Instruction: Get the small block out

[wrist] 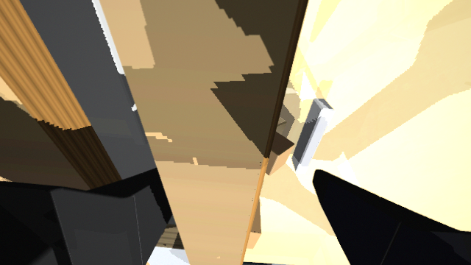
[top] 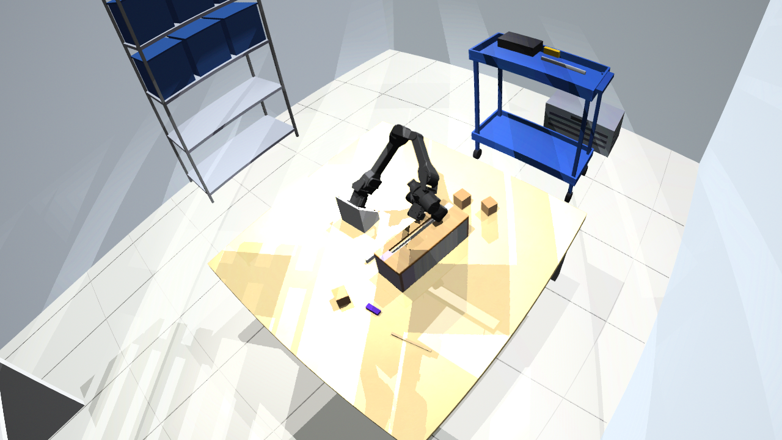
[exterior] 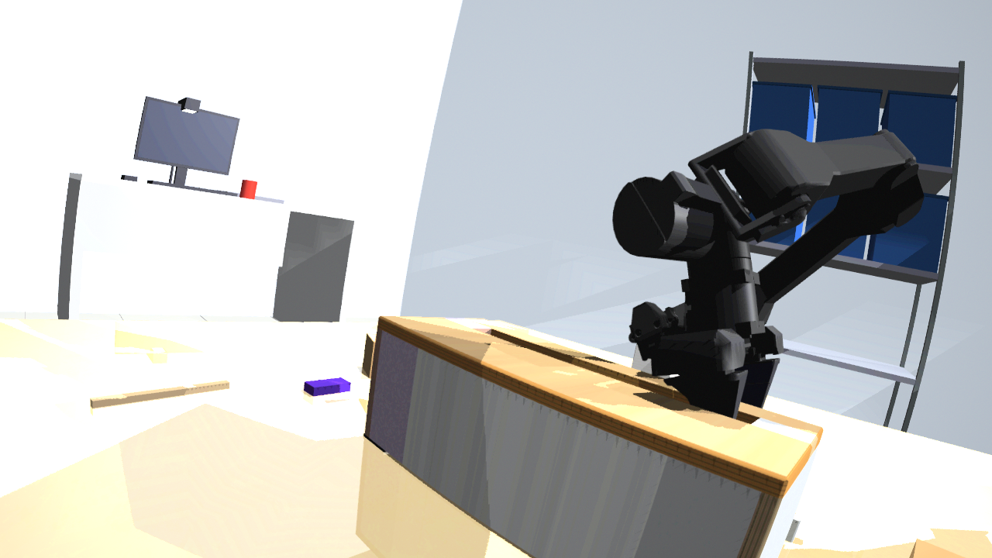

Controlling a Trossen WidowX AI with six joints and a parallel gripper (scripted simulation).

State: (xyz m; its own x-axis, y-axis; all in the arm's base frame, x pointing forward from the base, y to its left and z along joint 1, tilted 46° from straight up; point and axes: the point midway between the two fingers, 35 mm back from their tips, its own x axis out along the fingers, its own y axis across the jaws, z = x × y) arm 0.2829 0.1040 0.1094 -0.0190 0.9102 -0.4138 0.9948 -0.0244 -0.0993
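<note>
The small tan block is 6 cm below my gripper tip, 4 cm to the left of it and 3 cm behind it. From my gripper tip the other things lie so: long wooden box (13 cm to the right, 3 cm below, 2 cm ahead); thin stick (47 cm to the right, 29 cm ahead, 8 cm below); purple piece (45 cm to the right, 8 cm below, 8 cm ahead).
</note>
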